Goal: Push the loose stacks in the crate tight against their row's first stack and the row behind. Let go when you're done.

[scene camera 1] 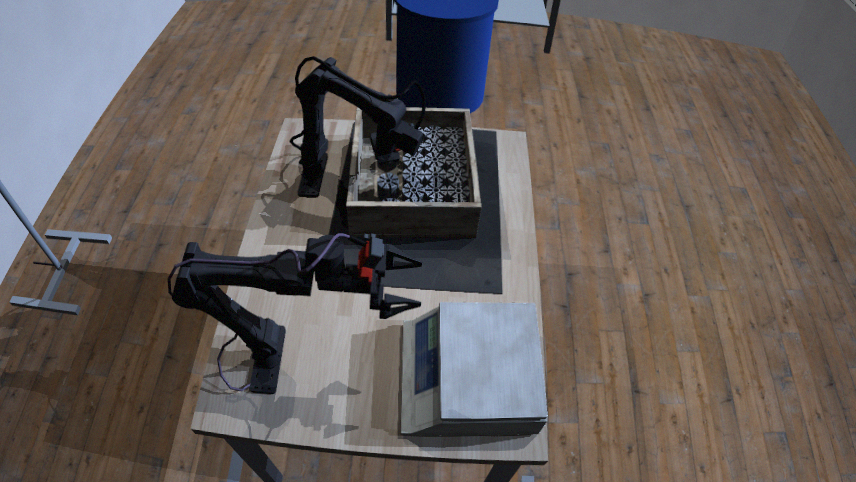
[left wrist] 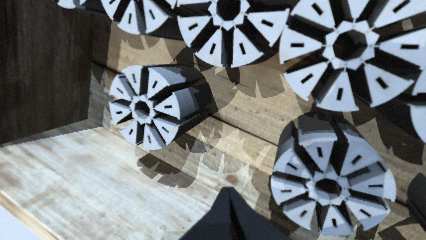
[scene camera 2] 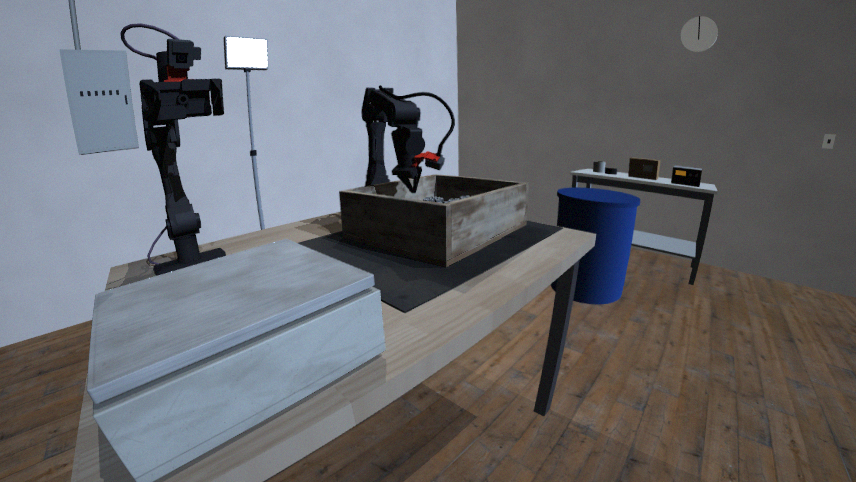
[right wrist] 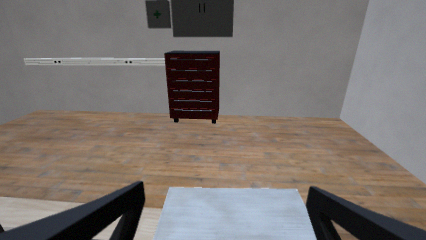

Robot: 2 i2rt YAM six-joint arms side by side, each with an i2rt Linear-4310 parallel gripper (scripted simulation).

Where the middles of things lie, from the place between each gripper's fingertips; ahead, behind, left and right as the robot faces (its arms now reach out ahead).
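My left hand (scene camera 2: 413, 192) is 70 mm above the wooden crate (scene camera 2: 443, 234), 20 mm to the right of it and 90 mm short of it. The scale (scene camera 2: 158, 406) is 310 mm ahead of my left hand, 650 mm to the right of it and 50 mm below it.
My right gripper (scene camera 2: 191, 94) is 310 mm above the scale, and it is also 170 mm short of the scale and 30 mm to the left of it. The wooden crate is 640 mm to the left of my right hand, 340 mm below it and 50 mm behind it.
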